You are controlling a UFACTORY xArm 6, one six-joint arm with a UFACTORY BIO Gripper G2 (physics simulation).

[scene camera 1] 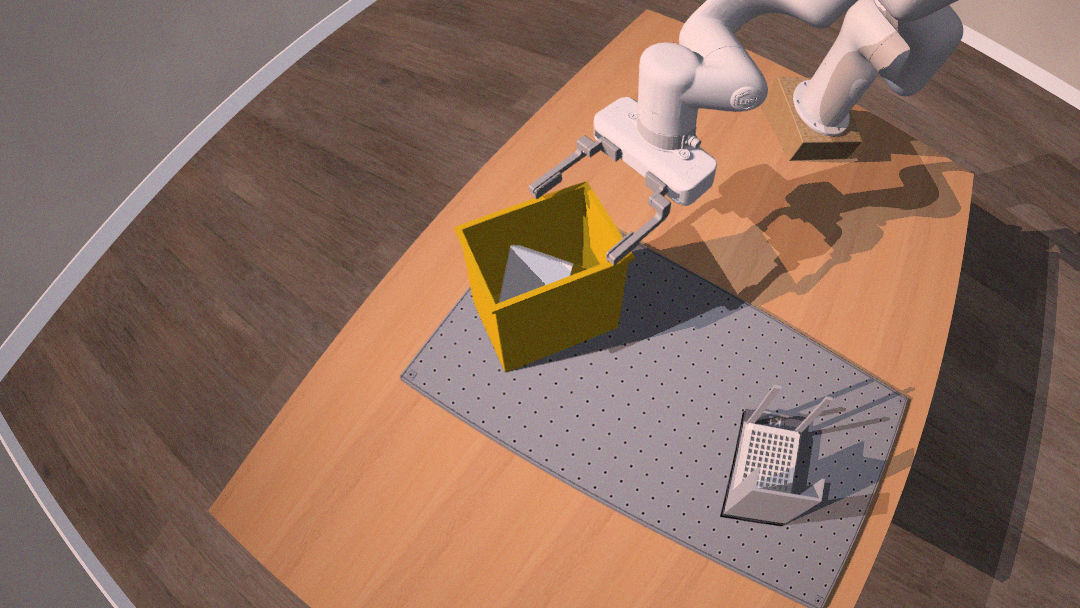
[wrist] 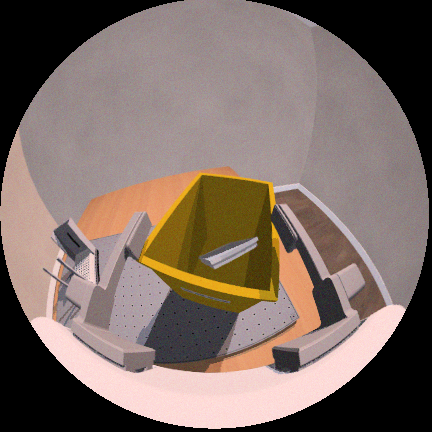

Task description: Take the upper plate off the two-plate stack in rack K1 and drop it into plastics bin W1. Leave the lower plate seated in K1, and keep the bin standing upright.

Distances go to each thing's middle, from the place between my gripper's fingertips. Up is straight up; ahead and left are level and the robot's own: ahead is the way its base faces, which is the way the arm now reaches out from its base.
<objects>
My gripper is now 11 cm above the yellow bin W1 (scene camera 1: 571, 224), 2 cm to the left of it and 2 cm short of it.
</objects>
